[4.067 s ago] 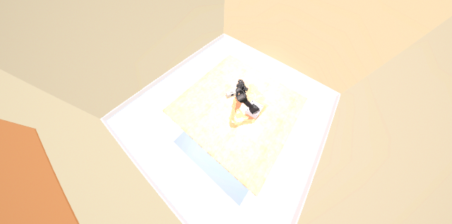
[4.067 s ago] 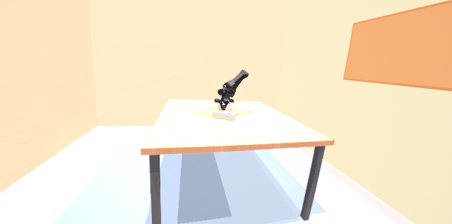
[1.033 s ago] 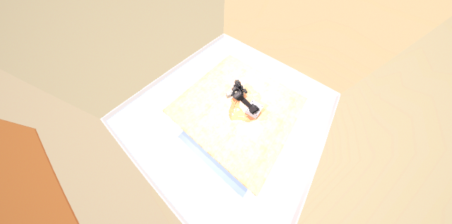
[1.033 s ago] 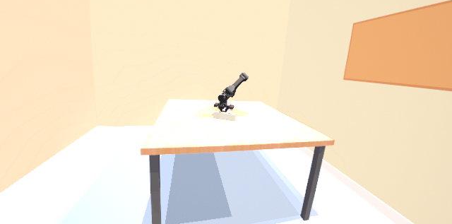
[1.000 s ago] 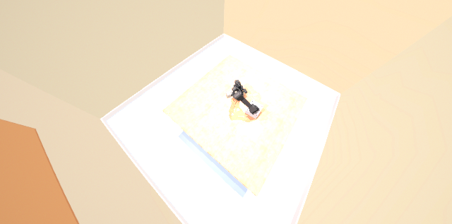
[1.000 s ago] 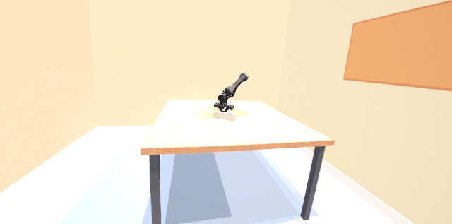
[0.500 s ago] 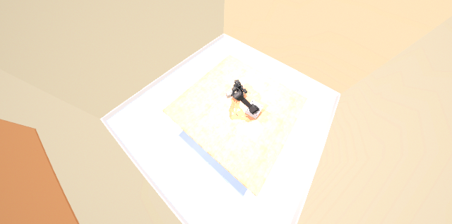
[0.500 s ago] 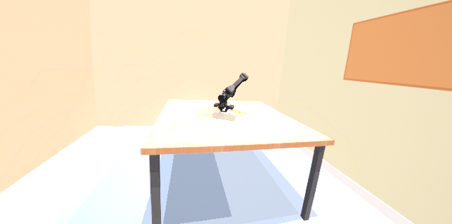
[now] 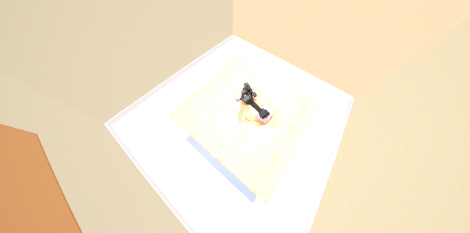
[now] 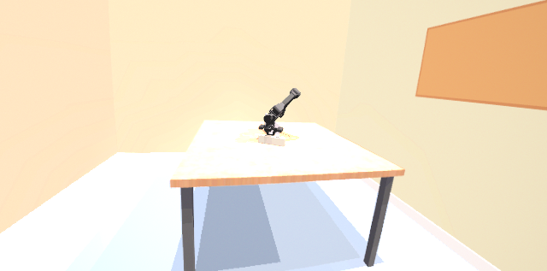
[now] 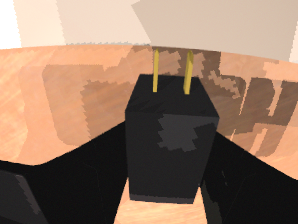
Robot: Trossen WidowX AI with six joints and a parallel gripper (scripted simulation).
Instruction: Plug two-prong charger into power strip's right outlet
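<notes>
The black two-prong charger is 2 cm ahead of my gripper tip, 1 cm to the right of it and 1 cm above it.
</notes>
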